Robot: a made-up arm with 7 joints.
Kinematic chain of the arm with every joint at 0, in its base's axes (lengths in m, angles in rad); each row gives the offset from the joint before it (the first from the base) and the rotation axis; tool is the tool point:
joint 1: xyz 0 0 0 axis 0 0.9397 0.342
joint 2: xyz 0 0 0 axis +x
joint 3: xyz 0 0 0 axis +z
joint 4: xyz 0.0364 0 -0.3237 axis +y
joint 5: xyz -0.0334 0 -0.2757 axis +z
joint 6: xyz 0 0 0 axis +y
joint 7: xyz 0 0 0 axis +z
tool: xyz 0 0 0
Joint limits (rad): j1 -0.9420..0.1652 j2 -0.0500..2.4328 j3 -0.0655..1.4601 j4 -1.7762..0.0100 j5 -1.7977..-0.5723 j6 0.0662..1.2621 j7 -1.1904..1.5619
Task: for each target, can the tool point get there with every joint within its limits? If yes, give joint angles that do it. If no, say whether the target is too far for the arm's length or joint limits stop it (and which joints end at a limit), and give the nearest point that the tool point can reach.
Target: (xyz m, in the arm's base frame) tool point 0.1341 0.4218 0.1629
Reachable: yes | joints -0.0994 1.2356 1.1267 -1.5849 -0.8204 0.1809 0.3117
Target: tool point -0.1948 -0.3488 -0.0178
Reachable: no: joint limits stop it (at a limit: joint 1, joint 2, joint 3, joint 4) | nearest point -0.3181 0.0085 0.2948 | short by 0.490 m
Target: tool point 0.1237 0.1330 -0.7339
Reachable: no: too far | nearest point 0.0987 0.1062 -0.5858 | short by 0.153 m
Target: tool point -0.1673 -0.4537 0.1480
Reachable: no: joint limits stop it (at a limit: joint 2, joint 3, joint 4) | nearest point -0.2075 -0.0226 0.3802 | short by 0.491 m
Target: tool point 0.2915 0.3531 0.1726
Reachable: yes | joints 0.0171 1.7737 0.3400 -1.4875 -0.8991 0.3462 1.1548
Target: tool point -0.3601 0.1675 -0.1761
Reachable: no: joint limits stop it (at a limit: joint 1, joint 2, joint 3, joint 4) | nearest point -0.0312 0.2959 -0.3156 | short by 0.380 m
